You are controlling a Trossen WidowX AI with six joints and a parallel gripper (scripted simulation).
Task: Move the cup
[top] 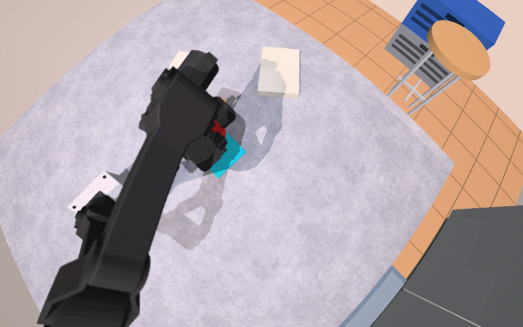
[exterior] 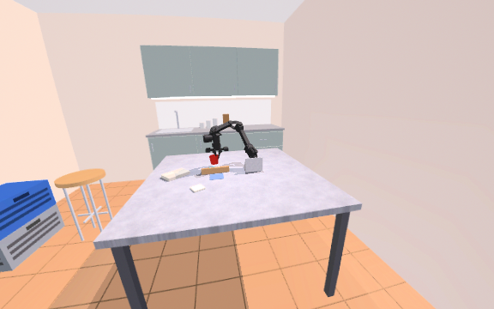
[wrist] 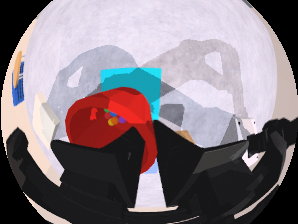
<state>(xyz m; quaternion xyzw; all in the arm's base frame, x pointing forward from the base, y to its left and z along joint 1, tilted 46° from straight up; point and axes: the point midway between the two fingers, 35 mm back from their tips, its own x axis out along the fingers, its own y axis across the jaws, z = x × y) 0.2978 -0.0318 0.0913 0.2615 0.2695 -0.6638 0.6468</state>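
Right now the cyan pad is 100 mm below my gripper tip and 30 mm ahead of it. Also, from my gripper tip: orange-brown block (80 mm to the left, 70 mm below, 20 mm ahead); cream block (340 mm ahead, 70 mm to the left, 70 mm below); red cup (30 mm ahead).
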